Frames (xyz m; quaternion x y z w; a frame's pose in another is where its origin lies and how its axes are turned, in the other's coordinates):
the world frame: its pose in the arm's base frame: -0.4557 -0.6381 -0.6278 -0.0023 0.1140 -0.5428 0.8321
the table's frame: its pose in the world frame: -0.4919 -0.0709 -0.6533 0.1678 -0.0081 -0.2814 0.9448
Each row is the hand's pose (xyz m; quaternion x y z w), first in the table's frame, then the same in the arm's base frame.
Working: the table's frame: its pose in the arm's base frame: -0.8345 -0.1443 -1.1630 0.1010 0.0092 -0.7661 0.6347

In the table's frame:
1: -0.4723 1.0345 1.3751 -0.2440 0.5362 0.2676 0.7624
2: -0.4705 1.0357 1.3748 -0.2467 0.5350 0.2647 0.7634
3: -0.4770 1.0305 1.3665 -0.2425 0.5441 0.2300 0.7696
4: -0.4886 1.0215 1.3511 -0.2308 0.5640 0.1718 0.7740
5: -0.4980 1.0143 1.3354 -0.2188 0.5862 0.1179 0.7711
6: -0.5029 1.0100 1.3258 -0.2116 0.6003 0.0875 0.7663
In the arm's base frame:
1: 0.0589 -0.0824 0.3804 0.3354 0.5073 -0.3578 0.7086
2: 0.0598 -0.0843 0.3800 0.3328 0.5089 -0.3605 0.7073
3: 0.0571 -0.0758 0.3723 0.3427 0.5150 -0.3864 0.6841
4: 0.0525 -0.0606 0.3581 0.3653 0.5246 -0.4248 0.6410
5: 0.0494 -0.0479 0.3435 0.3891 0.5349 -0.4547 0.5964
6: 0.0474 -0.0409 0.3344 0.4038 0.5414 -0.4689 0.5692

